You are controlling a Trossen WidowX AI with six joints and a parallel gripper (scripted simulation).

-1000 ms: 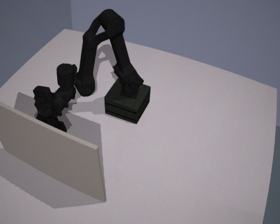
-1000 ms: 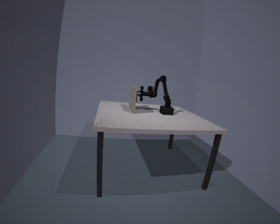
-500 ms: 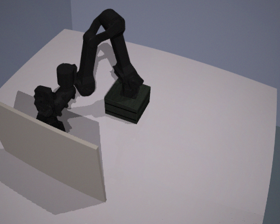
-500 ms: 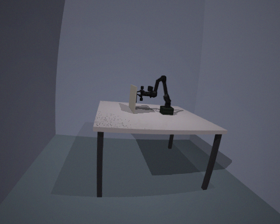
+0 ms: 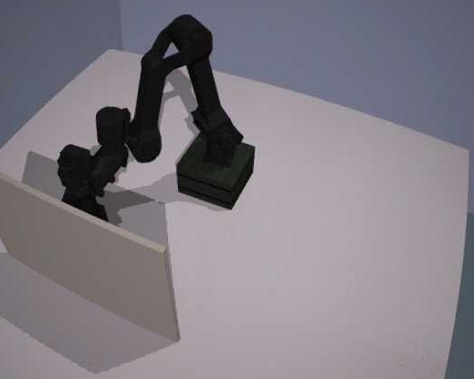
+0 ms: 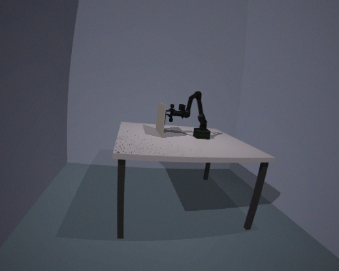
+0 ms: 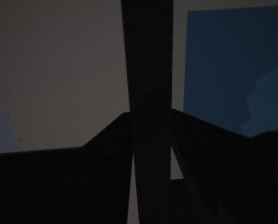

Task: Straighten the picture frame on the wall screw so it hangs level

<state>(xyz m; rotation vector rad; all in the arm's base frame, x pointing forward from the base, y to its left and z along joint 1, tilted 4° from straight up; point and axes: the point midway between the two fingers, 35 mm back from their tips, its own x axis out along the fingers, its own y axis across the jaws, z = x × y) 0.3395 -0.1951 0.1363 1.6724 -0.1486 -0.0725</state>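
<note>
Right now my gripper tip is 5 cm above the picture frame and 1 cm short of it. From my gripper tip the other things lie so: wall panel 6 cm below, 2 cm ahead, 1 cm to the left.
</note>
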